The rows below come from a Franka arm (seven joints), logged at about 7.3 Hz.
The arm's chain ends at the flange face. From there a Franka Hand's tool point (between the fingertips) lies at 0.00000 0.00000 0.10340 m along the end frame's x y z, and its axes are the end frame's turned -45 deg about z.
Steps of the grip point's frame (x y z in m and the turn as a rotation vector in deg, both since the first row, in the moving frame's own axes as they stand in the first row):
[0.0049 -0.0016 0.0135 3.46 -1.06 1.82]
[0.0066 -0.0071 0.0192 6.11 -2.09 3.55]
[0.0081 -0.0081 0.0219 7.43 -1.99 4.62]
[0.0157 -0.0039 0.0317 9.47 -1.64 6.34]
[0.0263 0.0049 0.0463 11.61 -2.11 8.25]
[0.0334 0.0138 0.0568 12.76 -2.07 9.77]
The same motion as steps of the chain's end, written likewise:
[0.0080 -0.0014 0.0137 1.70 -3.20 1.82]
[0.0099 -0.0042 0.0199 2.84 -5.80 3.55]
[0.0117 -0.0041 0.0228 3.85 -6.66 4.62]
[0.0219 -0.0032 0.0331 5.54 -7.86 6.34]
[0.0385 -0.0019 0.0485 6.72 -9.70 8.25]
[0.0509 0.0012 0.0594 7.56 -10.49 9.77]

